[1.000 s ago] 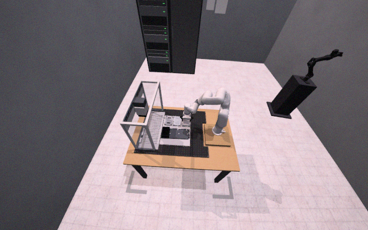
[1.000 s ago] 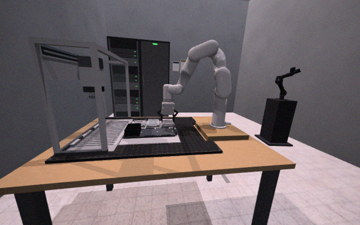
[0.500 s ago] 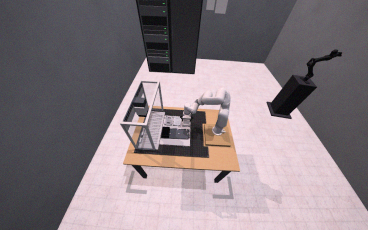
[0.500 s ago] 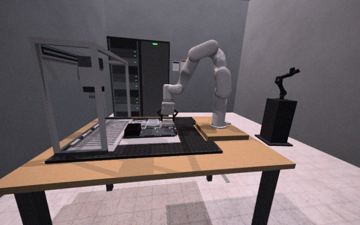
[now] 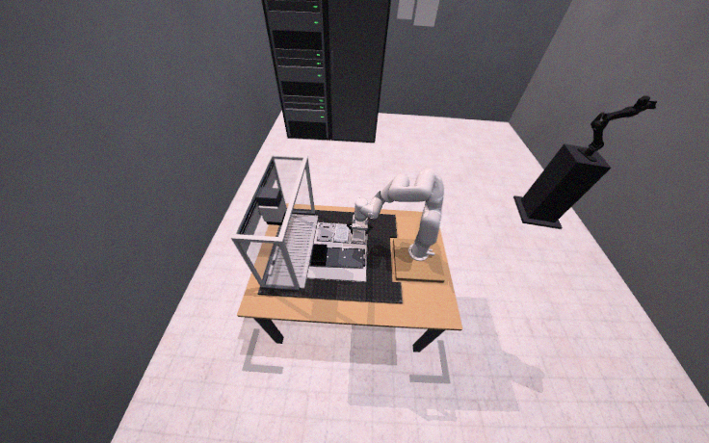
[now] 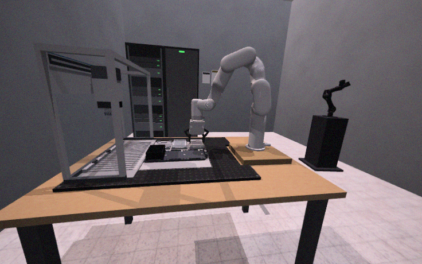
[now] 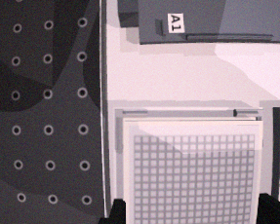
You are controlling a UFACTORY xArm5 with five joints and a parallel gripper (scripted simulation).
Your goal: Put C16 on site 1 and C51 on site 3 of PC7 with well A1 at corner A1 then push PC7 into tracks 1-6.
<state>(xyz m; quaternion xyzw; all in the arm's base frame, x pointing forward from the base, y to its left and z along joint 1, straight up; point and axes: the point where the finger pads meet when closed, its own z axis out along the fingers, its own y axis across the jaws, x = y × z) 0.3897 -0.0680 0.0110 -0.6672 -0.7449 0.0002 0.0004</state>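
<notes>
Now: the grey plate carrier PC7 10 cm ahead of my hand, 20 cm to the left of it and 1 cm below it. The rest, counted from my hand: post (27 cm ahead, 44 cm to the left, 22 cm above); 96-well plate C15 (11 cm ahead, 1 cm to the left, 1 cm below).
</notes>
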